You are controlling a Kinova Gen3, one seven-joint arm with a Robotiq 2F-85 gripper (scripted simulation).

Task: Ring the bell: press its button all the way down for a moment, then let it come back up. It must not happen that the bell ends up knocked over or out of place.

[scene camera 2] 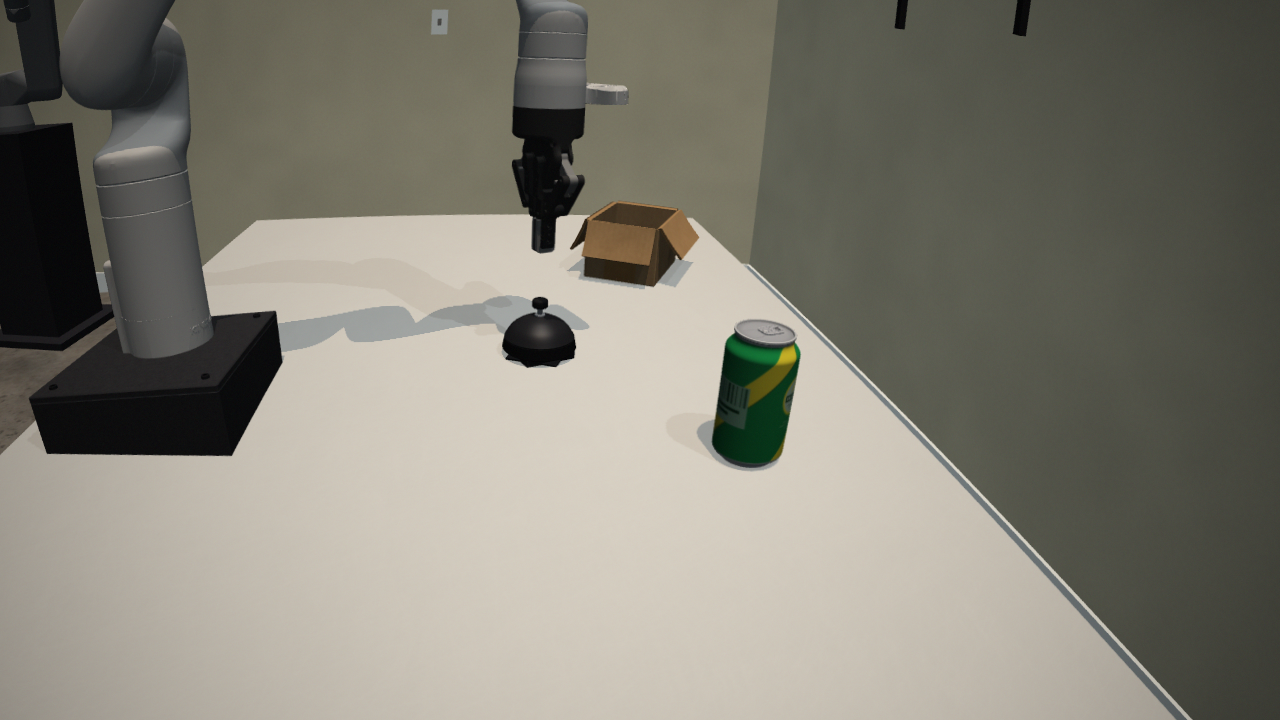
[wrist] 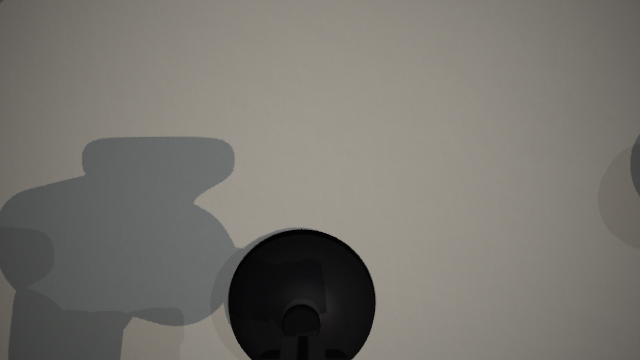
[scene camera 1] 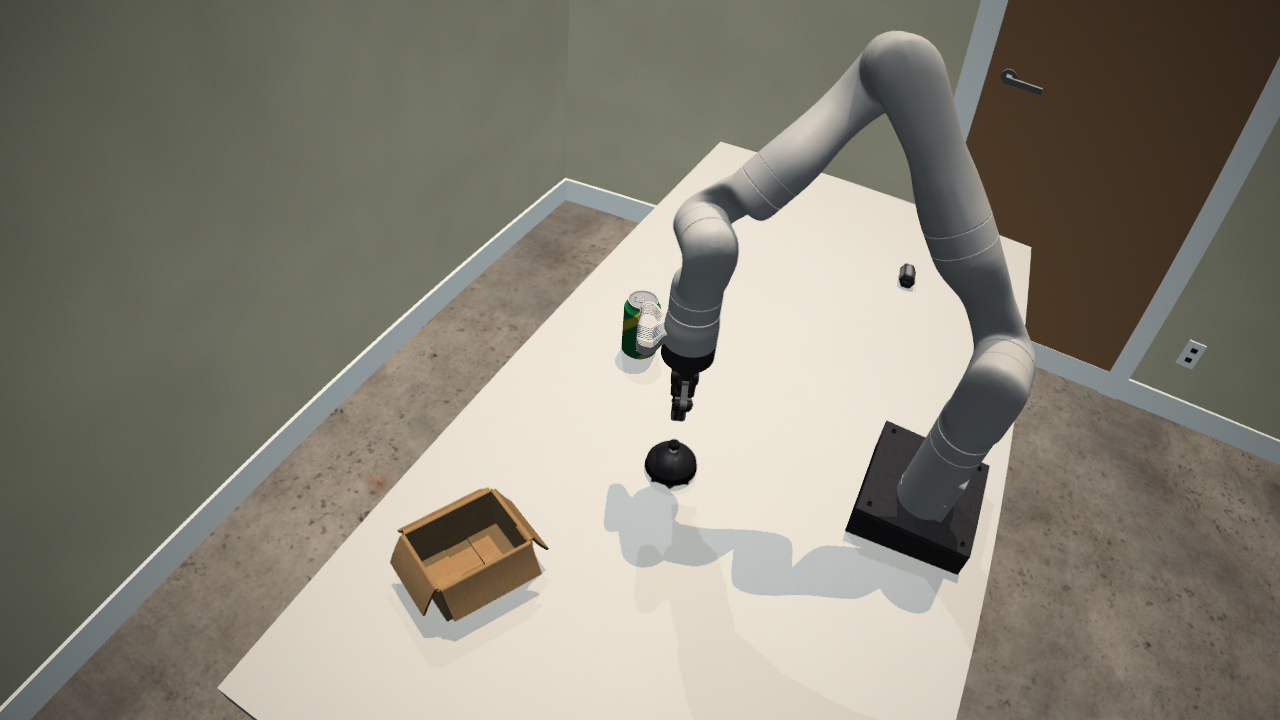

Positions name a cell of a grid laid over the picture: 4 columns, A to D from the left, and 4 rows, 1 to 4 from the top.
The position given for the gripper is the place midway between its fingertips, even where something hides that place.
In view: the gripper (scene camera 2: B2), a cardboard box (scene camera 1: B3) and a bell (scene camera 2: B2).
The cardboard box shows as well in scene camera 2 (scene camera 2: B2). The bell also shows in the wrist view (wrist: B3) and in scene camera 1 (scene camera 1: C3). The gripper also shows in scene camera 1 (scene camera 1: C3). The wrist view does not show the cardboard box: it is out of frame.
